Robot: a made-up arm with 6 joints. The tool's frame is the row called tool.
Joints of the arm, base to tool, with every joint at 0 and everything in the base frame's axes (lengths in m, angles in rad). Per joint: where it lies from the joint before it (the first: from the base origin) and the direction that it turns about. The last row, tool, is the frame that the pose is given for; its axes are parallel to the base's.
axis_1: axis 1 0 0 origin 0 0 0.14
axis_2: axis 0 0 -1 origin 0.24 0.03 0.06
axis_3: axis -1 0 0 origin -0.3 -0.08 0.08
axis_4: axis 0 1 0 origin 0.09 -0.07 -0.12
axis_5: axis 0 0 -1 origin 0.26 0.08 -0.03
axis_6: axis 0 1 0 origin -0.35 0.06 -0.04
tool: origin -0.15 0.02 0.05
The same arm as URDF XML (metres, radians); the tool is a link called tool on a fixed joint. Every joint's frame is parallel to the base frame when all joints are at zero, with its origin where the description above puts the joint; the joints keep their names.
<robot name="arm">
<link name="base"/>
<link name="link1"/>
<link name="link2"/>
<link name="link3"/>
<link name="link4"/>
<link name="link5"/>
<link name="link6"/>
<link name="tool"/>
<joint name="axis_1" type="continuous"><parent link="base"/><child link="link1"/><origin xyz="0 0 0.14" rpy="0 0 0"/><axis xyz="1 0 0"/></joint>
<joint name="axis_2" type="continuous"><parent link="link1"/><child link="link2"/><origin xyz="0.24 0.03 0.06" rpy="0 0 0"/><axis xyz="0 0 -1"/></joint>
<joint name="axis_3" type="continuous"><parent link="link2"/><child link="link3"/><origin xyz="-0.3 -0.08 0.08" rpy="0 0 0"/><axis xyz="-1 0 0"/></joint>
<joint name="axis_4" type="continuous"><parent link="link3"/><child link="link4"/><origin xyz="0.09 -0.07 -0.12" rpy="0 0 0"/><axis xyz="0 1 0"/></joint>
<joint name="axis_5" type="continuous"><parent link="link4"/><child link="link5"/><origin xyz="0.26 0.08 -0.03" rpy="0 0 0"/><axis xyz="0 0 -1"/></joint>
<joint name="axis_6" type="continuous"><parent link="link5"/><child link="link6"/><origin xyz="-0.35 0.06 -0.04" rpy="0 0 0"/><axis xyz="0 1 0"/></joint>
<joint name="tool_joint" type="fixed"><parent link="link6"/><child link="tool"/><origin xyz="-0.15 0.02 0.05" rpy="0 0 0"/></joint>
</robot>

